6 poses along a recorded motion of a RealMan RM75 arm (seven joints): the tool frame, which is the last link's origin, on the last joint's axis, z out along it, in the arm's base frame.
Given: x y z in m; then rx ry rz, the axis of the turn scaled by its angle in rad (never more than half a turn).
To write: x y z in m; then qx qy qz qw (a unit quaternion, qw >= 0). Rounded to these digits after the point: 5 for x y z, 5 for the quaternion.
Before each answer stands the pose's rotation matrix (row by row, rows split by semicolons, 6 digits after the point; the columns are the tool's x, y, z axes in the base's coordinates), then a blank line. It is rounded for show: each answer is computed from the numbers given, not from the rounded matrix.
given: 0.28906 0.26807 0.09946 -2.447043 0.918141 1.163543
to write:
0.473702 -0.650916 -0.593224; -0.425597 -0.758912 0.492869; -0.771021 0.019001 -0.636526

0.28906 0.26807 0.09946 -0.84693 0.31777 0.40270 0.13988
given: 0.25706 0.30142 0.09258 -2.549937 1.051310 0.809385
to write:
0.581451 -0.711718 -0.394174; -0.563065 -0.701743 0.436480; -0.587259 -0.031846 -0.808772

0.25706 0.30142 0.09258 -0.87920 0.36248 0.27907 0.13317
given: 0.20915 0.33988 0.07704 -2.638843 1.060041 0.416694
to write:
0.691492 -0.703516 -0.164026; -0.626893 -0.697236 0.347659; -0.358948 -0.137577 -0.923163

0.20915 0.33988 0.07704 -0.90993 0.36553 0.14369 0.13332
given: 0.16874 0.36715 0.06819 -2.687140 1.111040 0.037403
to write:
0.711695 -0.699476 0.064986; -0.693522 -0.684865 0.223578; -0.111881 -0.204188 -0.972517

0.16874 0.36715 0.06819 -0.91775 0.37946 0.01277 0.11653
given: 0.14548 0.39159 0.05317 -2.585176 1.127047 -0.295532
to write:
0.670167 -0.676491 0.305346; -0.739280 -0.644939 0.193698; 0.065895 -0.355546 -0.932333

0.14548 0.39159 0.05317 -0.90103 0.39282 -0.10300 0.15239
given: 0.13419 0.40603 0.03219 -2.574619 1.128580 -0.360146
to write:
0.658747 -0.668083 0.346001; -0.745011 -0.643378 0.176135; 0.104937 -0.373803 -0.921553

0.13419 0.40603 0.03219 -0.89773 0.39352 -0.12558 0.15315
